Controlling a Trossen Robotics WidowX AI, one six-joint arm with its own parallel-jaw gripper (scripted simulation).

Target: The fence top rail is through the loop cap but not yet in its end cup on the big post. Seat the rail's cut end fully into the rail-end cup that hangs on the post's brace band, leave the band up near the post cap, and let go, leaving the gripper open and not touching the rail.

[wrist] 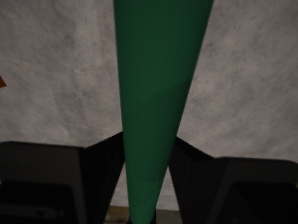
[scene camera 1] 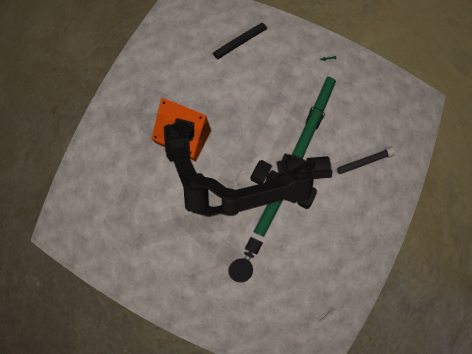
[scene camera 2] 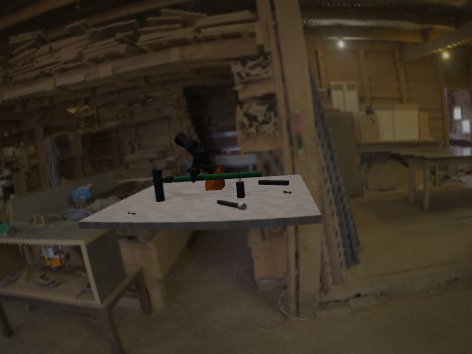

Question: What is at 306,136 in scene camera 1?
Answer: A green top rail.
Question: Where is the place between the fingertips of my gripper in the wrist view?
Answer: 147,134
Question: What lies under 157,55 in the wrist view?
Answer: A green top rail.
